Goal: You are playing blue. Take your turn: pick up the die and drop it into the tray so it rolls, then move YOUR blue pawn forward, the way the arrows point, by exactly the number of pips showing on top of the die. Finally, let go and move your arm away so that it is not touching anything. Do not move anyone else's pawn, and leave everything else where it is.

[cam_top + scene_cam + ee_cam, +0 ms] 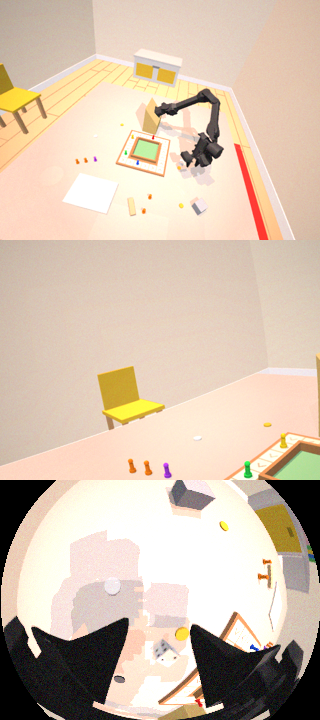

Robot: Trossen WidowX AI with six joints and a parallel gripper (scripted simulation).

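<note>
Right now my gripper tip is 50 mm to the left of the white die, 50 mm past it and 40 mm above it. Round my gripper tip: blue pawn: 310 mm to the right, 30 mm below, 10 mm ahead; then small box: 200 mm ahead, 40 mm to the left, 30 mm below; then green sunken tray: 280 mm to the right, 100 mm behind, 50 mm below.
</note>
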